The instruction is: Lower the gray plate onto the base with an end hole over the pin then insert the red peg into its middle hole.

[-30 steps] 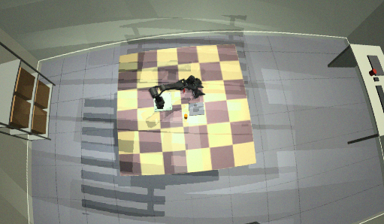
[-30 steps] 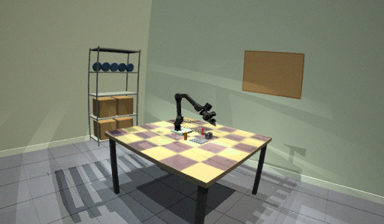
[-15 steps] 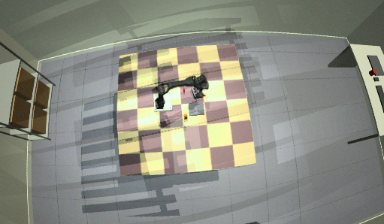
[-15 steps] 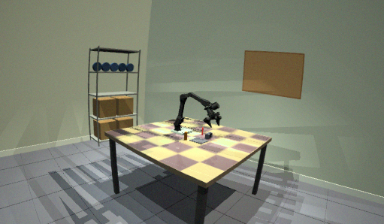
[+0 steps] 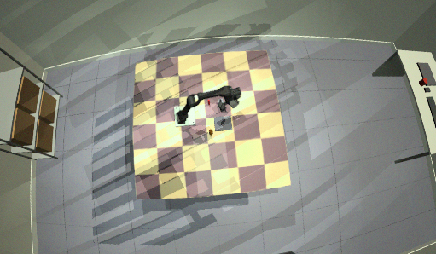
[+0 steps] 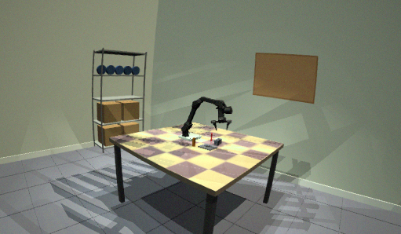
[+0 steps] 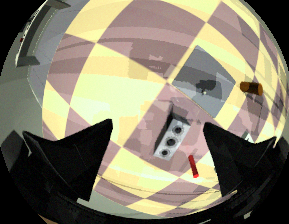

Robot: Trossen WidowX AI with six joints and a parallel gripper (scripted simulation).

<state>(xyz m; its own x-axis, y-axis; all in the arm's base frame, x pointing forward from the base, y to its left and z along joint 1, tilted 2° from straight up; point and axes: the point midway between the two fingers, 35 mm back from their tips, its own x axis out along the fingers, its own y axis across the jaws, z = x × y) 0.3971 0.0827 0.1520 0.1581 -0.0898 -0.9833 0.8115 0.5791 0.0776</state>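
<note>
Right now the gray plate is 11 cm below my gripper tip, 7 cm behind it and 5 cm to the left of it. Also, from my gripper tip: red peg (17 cm behind, 11 cm below, 7 cm to the left); then small orange cylinder (19 cm to the right, 16 cm behind, 11 cm below); then gray base (14 cm below, 9 cm to the right, 6 cm behind).
</note>
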